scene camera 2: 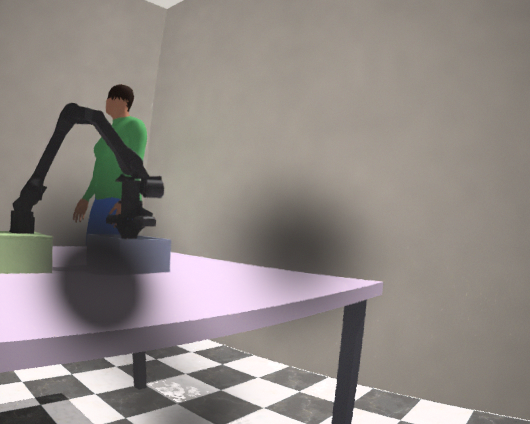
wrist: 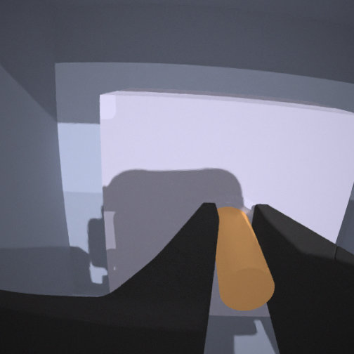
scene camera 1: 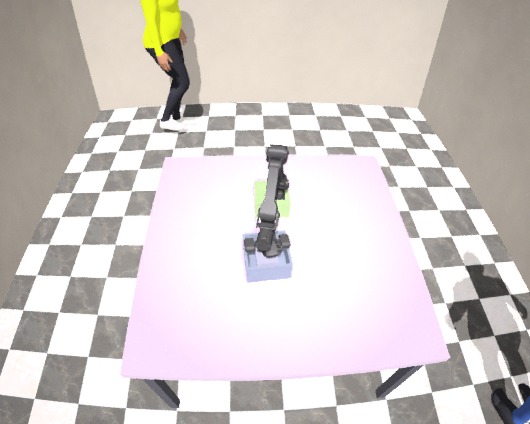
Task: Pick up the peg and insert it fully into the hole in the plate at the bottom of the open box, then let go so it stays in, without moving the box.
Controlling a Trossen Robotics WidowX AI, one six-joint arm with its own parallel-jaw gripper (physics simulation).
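Where they show: arm's base at its link origin: (scene camera 2: 21, 232) (scene camera 1: 278, 195).
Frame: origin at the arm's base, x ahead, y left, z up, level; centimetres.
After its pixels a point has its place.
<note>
The orange peg (wrist: 241, 255) is a smooth cylinder between the two black fingers of my gripper (scene camera 1: 268, 250) {x 33.9, y -5.5, z -3.6 cm} (scene camera 2: 129, 236) (wrist: 233, 215), which is shut on it. The peg's near end faces the wrist camera; its far end is at the fingertips, against the pale lilac plate (wrist: 175, 130). The fingers reach down into the open blue-grey box (scene camera 1: 269, 273) {x 42.5, y -4.2, z -4.2 cm} (scene camera 2: 152, 255) {x 36.8, y -14.5, z -4.5 cm} (wrist: 175, 30). A small light curved edge shows beside the peg's far end; the hole is otherwise hidden by the peg and fingers. I cannot tell how deep the peg's tip sits.
The box walls stand close around the gripper. The green block (scene camera 1: 259, 200) {x 3.9, y -9.1, z 0.0 cm} (scene camera 2: 27, 254) {x -0.7, y -11.4, z -4.8 cm} under the arm's base stands behind the box on the pink table (scene camera 1: 200, 310) {x 58.2, y -32.1, z -9.7 cm} (scene camera 2: 225, 295) {x 34.7, y -49.5, z -9.7 cm}. The gripper's shadow falls over the plate. People stand beyond the table.
</note>
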